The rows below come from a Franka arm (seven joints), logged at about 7 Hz.
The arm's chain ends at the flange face. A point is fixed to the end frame.
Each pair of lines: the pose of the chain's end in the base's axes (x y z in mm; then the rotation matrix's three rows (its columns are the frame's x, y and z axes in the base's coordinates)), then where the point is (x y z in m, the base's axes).
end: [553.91 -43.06 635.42], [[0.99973 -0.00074 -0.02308], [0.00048 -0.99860 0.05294], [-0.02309 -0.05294 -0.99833]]
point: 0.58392 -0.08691 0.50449
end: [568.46 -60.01 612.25], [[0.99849 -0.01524 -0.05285], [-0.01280 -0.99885 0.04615], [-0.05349 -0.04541 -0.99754]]
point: 0.59389 -0.10518 0.48080
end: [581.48 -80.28 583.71], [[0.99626 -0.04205 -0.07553], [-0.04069 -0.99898 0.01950], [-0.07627 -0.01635 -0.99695]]
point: 0.60258 -0.12978 0.45305
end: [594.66 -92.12 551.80], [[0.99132 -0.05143 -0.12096], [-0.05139 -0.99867 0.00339], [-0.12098 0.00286 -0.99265]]
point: 0.60932 -0.14402 0.42119
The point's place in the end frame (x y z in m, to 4 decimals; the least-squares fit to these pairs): 0.0330 0.0507 0.1277
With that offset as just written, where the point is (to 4 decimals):
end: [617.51 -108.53 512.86], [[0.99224 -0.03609 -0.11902], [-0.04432 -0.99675 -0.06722], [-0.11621 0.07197 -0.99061]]
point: 0.6332 -0.1691 0.3862
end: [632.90 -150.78 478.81], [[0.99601 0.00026 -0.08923], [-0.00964 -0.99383 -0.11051], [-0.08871 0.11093 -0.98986]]
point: 0.6544 -0.2156 0.3551
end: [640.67 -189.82 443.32], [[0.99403 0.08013 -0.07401], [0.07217 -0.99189 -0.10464], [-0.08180 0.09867 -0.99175]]
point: 0.6681 -0.2511 0.3190
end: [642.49 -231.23 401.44], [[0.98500 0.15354 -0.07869], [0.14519 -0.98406 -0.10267], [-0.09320 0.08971 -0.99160]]
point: 0.6727 -0.2894 0.2763
